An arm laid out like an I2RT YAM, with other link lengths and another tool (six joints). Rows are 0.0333 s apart.
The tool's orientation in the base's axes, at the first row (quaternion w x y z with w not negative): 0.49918 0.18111 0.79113 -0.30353
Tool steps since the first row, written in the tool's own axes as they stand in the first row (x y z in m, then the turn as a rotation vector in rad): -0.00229 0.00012 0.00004 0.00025 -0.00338 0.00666; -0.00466 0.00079 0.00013 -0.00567 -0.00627 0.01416; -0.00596 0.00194 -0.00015 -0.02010 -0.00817 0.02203; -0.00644 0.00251 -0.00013 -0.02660 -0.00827 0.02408; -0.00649 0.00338 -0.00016 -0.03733 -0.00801 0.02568; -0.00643 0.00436 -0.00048 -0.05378 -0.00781 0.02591; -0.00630 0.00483 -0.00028 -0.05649 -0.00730 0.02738; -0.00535 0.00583 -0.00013 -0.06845 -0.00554 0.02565
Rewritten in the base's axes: 0.00110 0.00010 0.00201 0.00243 -0.00694 -0.00133; 0.00259 0.00058 0.00392 0.00840 -0.01397 0.00249; 0.00364 0.00165 0.00483 0.01893 -0.02036 0.01354; 0.00420 0.00207 0.00508 0.02309 -0.02168 0.01877; 0.00471 0.00275 0.00488 0.02901 -0.02237 0.02784; 0.00505 0.00369 0.00463 0.03646 -0.02210 0.04251; 0.00540 0.00391 0.00431 0.03894 -0.02265 0.04432; 0.00568 0.00455 0.00311 0.04402 -0.01999 0.05511
